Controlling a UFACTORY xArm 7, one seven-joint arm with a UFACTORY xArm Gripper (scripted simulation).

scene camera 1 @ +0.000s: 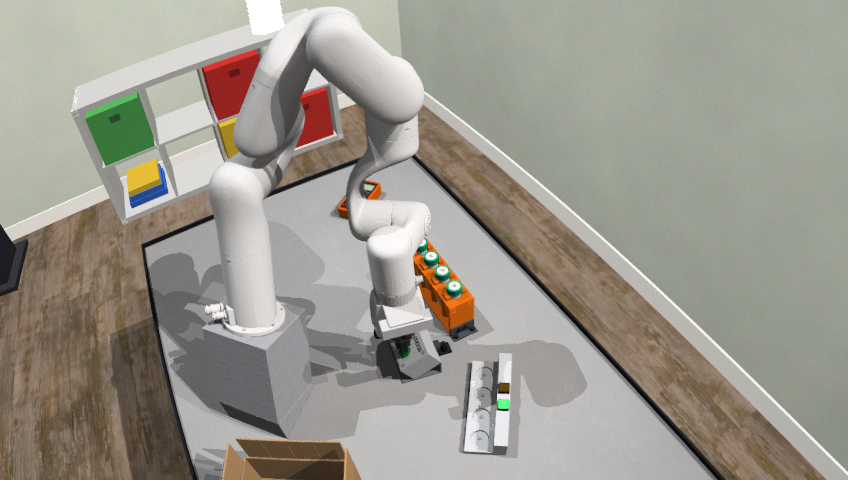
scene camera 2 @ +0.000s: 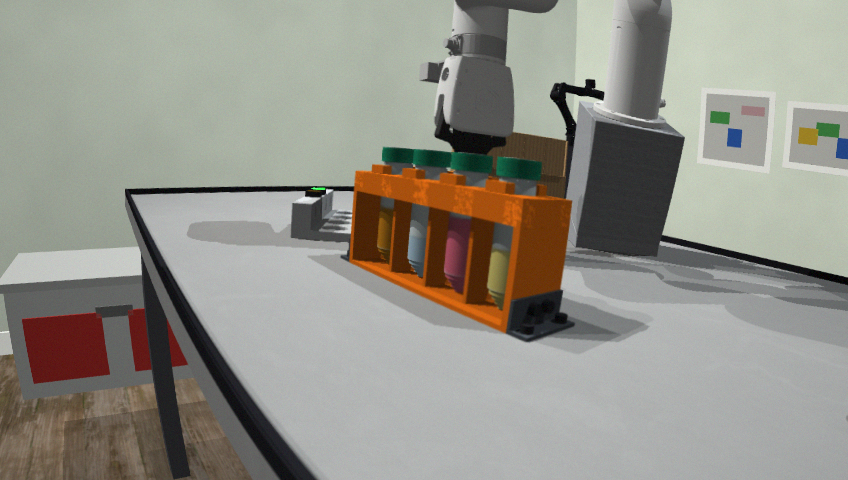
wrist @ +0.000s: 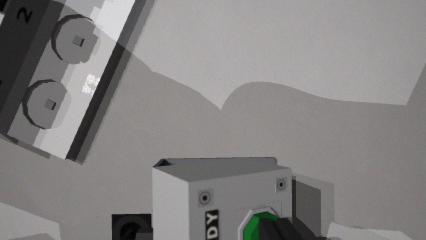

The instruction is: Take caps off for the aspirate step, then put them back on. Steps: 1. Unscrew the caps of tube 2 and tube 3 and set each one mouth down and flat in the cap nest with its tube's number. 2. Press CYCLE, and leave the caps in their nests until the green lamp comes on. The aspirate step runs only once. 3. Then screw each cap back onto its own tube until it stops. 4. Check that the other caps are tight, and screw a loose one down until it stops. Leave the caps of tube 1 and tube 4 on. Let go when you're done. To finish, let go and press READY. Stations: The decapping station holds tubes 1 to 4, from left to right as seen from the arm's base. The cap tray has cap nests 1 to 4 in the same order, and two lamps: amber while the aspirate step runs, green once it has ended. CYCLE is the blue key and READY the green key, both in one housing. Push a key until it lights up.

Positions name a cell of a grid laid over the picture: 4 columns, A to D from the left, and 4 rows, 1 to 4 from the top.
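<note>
Scene camera 1 shows the gripper (scene camera 1: B3). Scene camera 2 takes in a cardboard box (scene camera 2: C2), along with a cap 1 (scene camera 2: C2) and a cap 2 (scene camera 2: C2). In the wrist view the cardboard box is out of frame, and the cap 2 is out of frame in the wrist view as well.
</note>
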